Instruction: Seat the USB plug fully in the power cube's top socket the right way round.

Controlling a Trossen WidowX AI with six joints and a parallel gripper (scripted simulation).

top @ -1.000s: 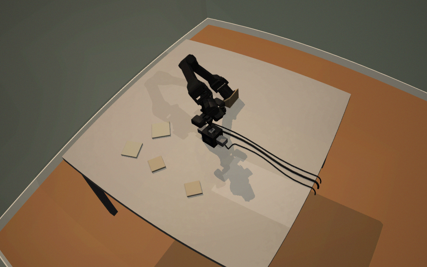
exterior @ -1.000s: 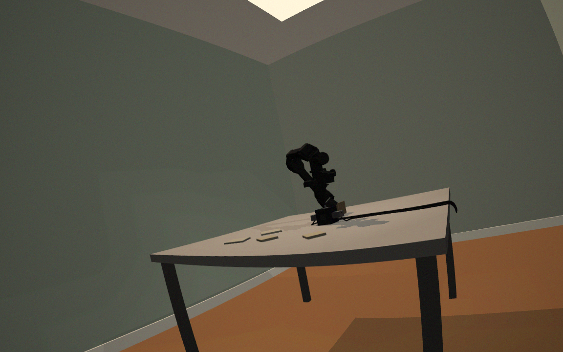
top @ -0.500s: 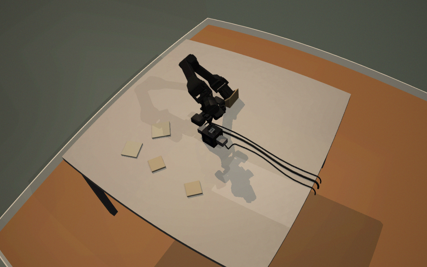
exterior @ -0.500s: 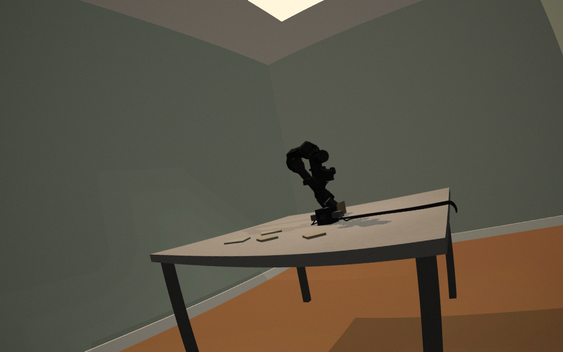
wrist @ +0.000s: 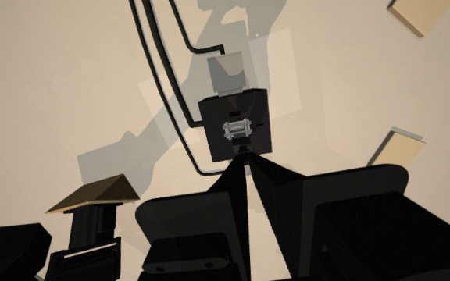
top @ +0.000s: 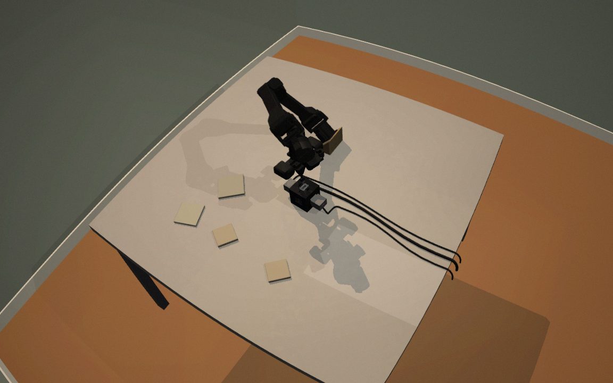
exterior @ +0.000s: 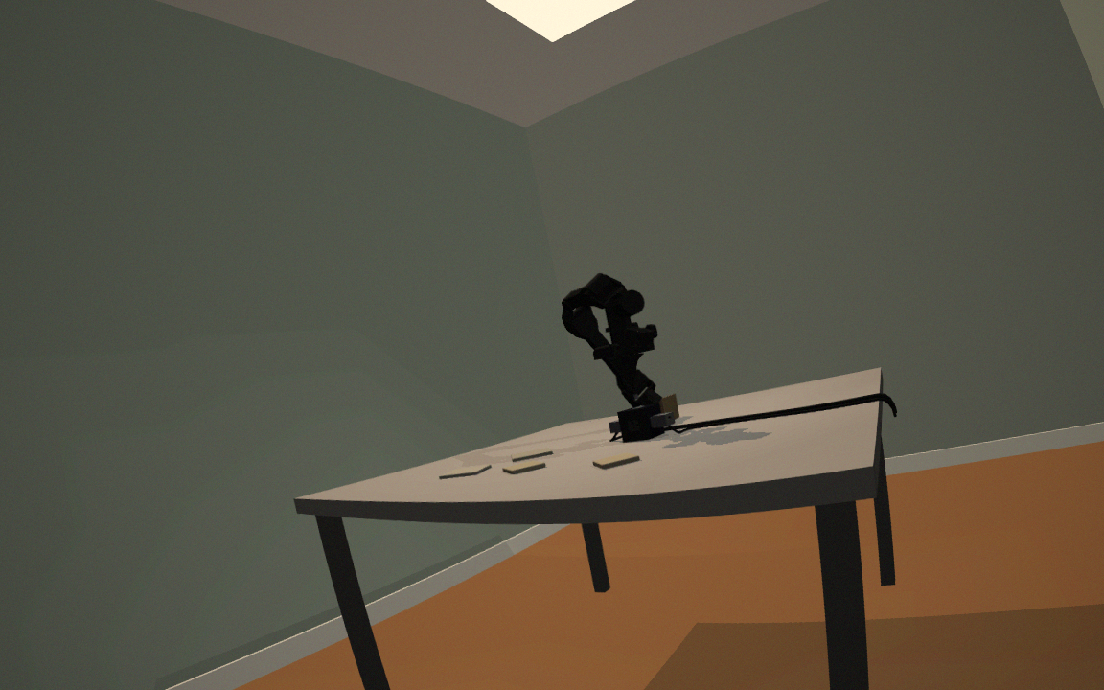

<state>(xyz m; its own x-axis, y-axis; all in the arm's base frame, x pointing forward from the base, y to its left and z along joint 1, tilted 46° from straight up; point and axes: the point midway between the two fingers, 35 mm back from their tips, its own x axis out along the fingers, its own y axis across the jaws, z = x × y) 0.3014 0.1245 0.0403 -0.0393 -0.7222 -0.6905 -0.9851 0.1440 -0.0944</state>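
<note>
The dark USB plug lies 20 mm below my gripper tip. Also, from my gripper tip: socket: 70 mm below, 10 mm to the left.
</note>
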